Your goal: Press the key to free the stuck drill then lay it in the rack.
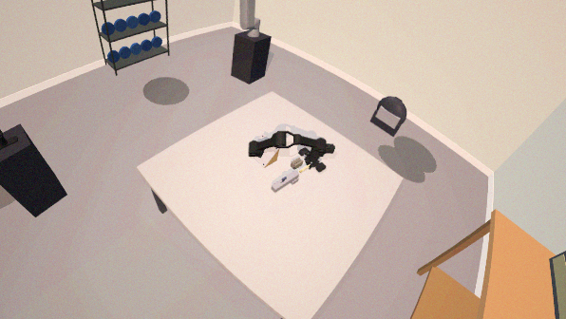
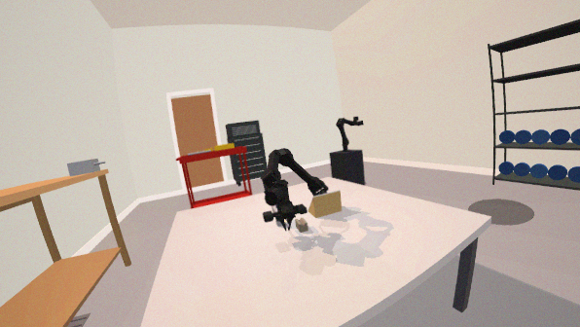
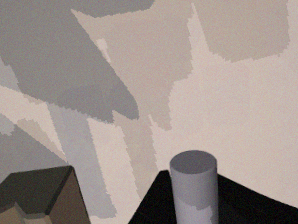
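My gripper tip is now 8 cm past the brown rack, 1 cm to the left of it and 1 cm above it. From my gripper tip the other things lie so: dark blue key: 6 cm behind, 22 cm to the right, 3 cm above; then grey block: 5 cm behind, 19 cm to the right, 1 cm above.
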